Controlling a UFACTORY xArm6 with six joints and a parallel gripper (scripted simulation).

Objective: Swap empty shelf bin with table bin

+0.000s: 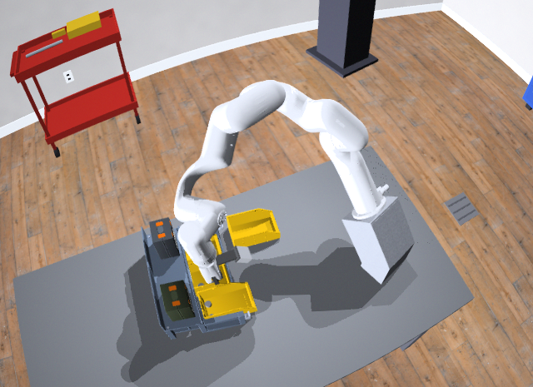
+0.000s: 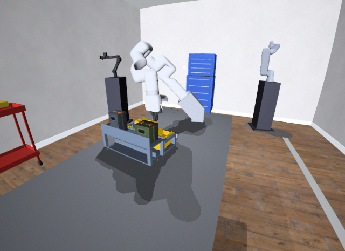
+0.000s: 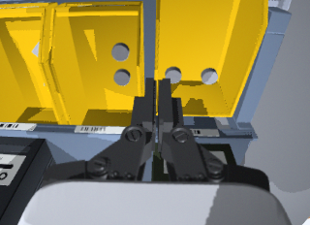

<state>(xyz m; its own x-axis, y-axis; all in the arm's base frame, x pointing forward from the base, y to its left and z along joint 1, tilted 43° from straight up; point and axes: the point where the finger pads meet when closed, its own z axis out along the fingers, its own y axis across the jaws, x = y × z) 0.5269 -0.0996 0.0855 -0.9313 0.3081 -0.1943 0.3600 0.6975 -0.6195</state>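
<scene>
The shelf lip is 70 mm behind my hand, 40 mm to the right of it and 170 mm below it. The rest, counted from my hand: olive box 150 mm ahead, 10 mm to the right, 30 mm below; then dark grey box 70 mm ahead, 220 mm to the right, 20 mm below.
</scene>
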